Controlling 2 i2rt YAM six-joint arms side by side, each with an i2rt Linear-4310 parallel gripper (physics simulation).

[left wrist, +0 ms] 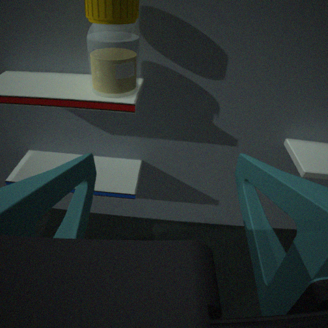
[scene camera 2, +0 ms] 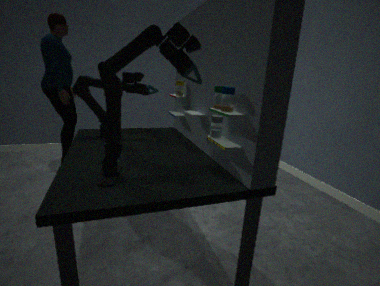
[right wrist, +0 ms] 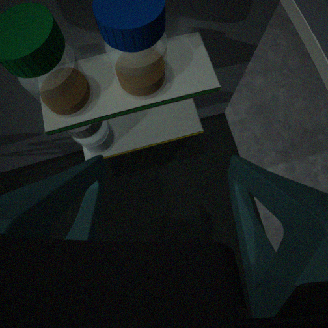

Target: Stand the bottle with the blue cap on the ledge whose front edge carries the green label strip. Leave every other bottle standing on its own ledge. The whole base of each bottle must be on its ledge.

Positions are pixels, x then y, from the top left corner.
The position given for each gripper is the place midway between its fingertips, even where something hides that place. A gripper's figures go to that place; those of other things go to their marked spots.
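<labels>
There's a yellow-strip ledge (right wrist: 164,122) that's 0.42 m from the lens, while the right gripper (right wrist: 166,164) is 0.13 m from the lens.
</labels>
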